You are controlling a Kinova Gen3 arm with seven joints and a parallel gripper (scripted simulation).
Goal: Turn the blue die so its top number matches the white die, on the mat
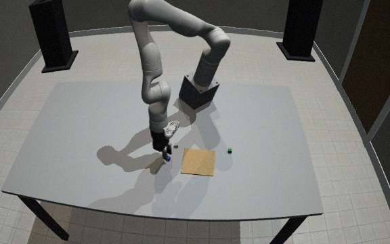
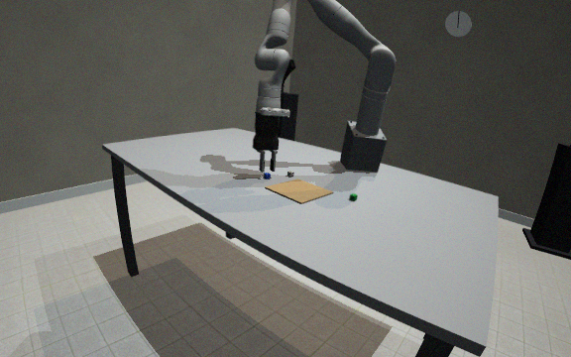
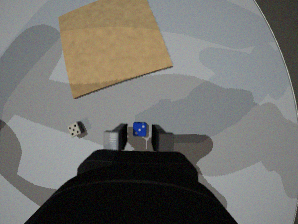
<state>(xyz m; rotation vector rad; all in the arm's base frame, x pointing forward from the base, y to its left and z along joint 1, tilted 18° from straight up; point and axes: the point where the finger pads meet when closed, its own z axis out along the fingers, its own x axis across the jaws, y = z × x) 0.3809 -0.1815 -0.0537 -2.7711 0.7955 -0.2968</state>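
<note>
The blue die lies 30 mm below my hand. From my hand the other things lie so: white die 70 mm behind, 40 mm to the left, 30 mm below; then green die 280 mm to the left, 30 mm below, 20 mm behind; then tan mat 140 mm to the left, 40 mm below, 20 mm ahead.
</note>
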